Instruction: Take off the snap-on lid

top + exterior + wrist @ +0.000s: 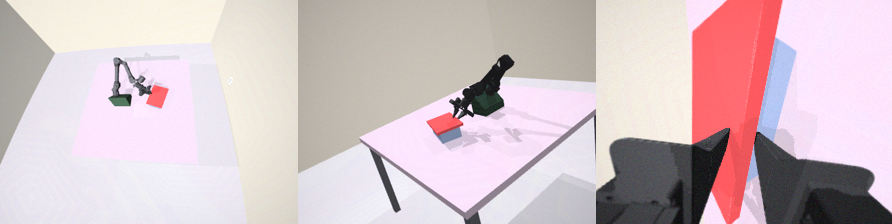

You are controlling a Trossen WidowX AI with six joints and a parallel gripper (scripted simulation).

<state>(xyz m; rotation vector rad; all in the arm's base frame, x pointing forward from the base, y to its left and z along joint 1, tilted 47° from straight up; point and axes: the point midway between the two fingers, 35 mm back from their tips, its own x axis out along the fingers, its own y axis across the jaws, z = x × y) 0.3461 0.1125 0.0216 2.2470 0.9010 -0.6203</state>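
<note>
Now: gripper tip 70 mm short of the red lid and 10 mm to the left of it. From my gripper tip the other things lie so: light blue storage box (70 mm ahead, 10 mm to the right, 40 mm below).
</note>
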